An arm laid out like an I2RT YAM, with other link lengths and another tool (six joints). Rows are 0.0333 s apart.
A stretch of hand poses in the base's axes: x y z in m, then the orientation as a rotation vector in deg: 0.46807 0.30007 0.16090 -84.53 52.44 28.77; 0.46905 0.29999 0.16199 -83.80 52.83 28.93; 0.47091 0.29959 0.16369 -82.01 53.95 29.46; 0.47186 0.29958 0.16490 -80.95 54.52 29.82; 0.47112 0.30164 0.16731 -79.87 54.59 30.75; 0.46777 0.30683 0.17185 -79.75 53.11 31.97; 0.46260 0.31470 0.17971 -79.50 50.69 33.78; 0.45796 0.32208 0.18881 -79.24 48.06 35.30; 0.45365 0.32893 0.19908 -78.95 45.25 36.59; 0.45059 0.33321 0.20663 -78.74 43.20 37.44; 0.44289 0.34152 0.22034 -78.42 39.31 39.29; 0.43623 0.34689 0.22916 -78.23 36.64 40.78; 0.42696 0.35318 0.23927 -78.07 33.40 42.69; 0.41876 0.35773 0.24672 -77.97 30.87 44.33; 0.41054 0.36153 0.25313 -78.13 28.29 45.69; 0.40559 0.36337 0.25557 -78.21 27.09 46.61; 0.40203 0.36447 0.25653 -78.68 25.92 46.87; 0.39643 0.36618 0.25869 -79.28 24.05 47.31
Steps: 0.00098 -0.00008 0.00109 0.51 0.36 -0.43; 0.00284 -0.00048 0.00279 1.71 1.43 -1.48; 0.00379 -0.00049 0.00400 2.47 2.04 -2.03; 0.00305 0.00157 0.00641 3.56 2.69 -2.02; -0.00030 0.00676 0.01095 4.53 2.48 -0.63; -0.00547 0.01463 0.01881 6.09 2.05 1.52; -0.01011 0.02201 0.02791 7.64 1.31 3.62; -0.01442 0.02886 0.03818 9.22 0.32 5.70; -0.01748 0.03314 0.04573 10.33 -0.45 7.17; -0.02518 0.04145 0.05944 12.38 -1.74 10.19; -0.03184 0.04682 0.06826 13.78 -2.46 12.43; -0.04111 0.05311 0.07837 15.39 -3.24 15.26; -0.04931 0.05766 0.08582 16.62 -3.73 17.60; -0.05753 0.06146 0.09223 17.56 -4.42 19.92; -0.06248 0.06330 0.09467 18.03 -4.54 21.18; -0.06604 0.06440 0.09563 18.03 -5.09 22.20; -0.07164 0.06611 0.09779 18.15 -5.95 23.77
